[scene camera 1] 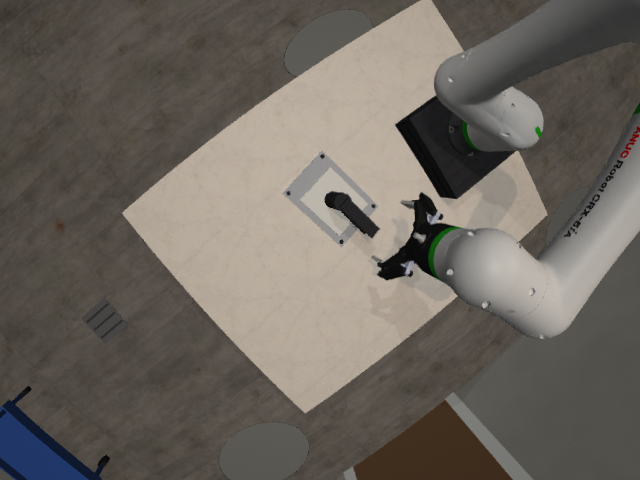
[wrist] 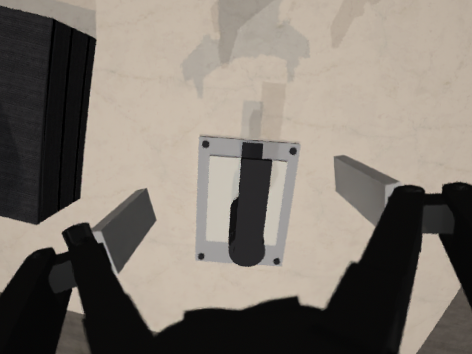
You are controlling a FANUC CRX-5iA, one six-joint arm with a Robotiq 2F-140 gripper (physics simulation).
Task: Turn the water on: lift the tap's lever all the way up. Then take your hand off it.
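Places are measured from the arm's base along level axes (x back, y down, z right), in millimetres.
Pixels of known places: gripper, fingertip midpoint: point(scene camera 1: 390, 231) point(wrist: 241, 189); arm's base, origin of the base link: point(scene camera 1: 468, 130).
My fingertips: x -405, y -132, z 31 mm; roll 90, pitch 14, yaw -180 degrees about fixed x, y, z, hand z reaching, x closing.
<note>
Ahead of a thing's pixels: the offset from my fingertips to its top centre. "spot": to the spot under its first point. Level surfaces: height alone.
The black tap {spot: dz +127, dx -24, dy +92 mm} point(scene camera 1: 337, 200) stands on a pale, grey-rimmed plate point(scene camera 1: 303, 176) point(wrist: 202, 200). Its long dark lever {dz +54, dx -18, dy +83 mm} point(scene camera 1: 359, 217) point(wrist: 254, 200) points toward the lower right in the scene view and up the picture in the wrist view. A narrower dark end, seemingly the spout, shows past the lever in the wrist view. How far the lever is tilted is hard to tell from above. My gripper point(scene camera 1: 392, 231) point(wrist: 241, 189) is wide open and empty. In the scene view it is off the lever's free end, with a gap between; in the wrist view the lever appears between the fingers without contact.
The tap plate sits on a pale table {dy +239 mm} point(scene camera 1: 232, 232) point(wrist: 150, 100). A black block-like base point(scene camera 1: 431, 149) point(wrist: 30, 115) stands on the table beside the gripper, under the arm's first joints. The table's lower right edge runs beneath the arm. A blue cart stands at the lower left.
</note>
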